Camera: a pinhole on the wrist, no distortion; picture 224 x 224 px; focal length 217.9 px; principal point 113.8 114.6 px. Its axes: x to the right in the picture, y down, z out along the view. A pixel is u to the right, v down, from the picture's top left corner.
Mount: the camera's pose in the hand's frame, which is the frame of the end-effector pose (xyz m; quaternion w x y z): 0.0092 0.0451 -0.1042 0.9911 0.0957 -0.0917 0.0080
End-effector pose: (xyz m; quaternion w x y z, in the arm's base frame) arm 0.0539 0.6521 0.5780 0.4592 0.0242 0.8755 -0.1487
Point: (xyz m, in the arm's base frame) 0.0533 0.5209 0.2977
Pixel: outside the picture
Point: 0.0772 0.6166 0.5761
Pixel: 124 44
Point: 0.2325 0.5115 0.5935
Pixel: 74 51
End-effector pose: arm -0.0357 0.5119 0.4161 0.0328 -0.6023 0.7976 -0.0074
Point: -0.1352 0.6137 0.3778
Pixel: outside the picture
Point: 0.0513 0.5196 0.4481
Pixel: outside the picture
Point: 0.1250 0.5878 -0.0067
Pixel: 111 96
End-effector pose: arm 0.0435 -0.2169 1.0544 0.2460 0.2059 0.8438 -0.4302
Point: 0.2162 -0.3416 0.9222
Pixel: 96 205
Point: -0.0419 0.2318 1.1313
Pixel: behind the camera
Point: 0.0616 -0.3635 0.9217
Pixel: 182 132
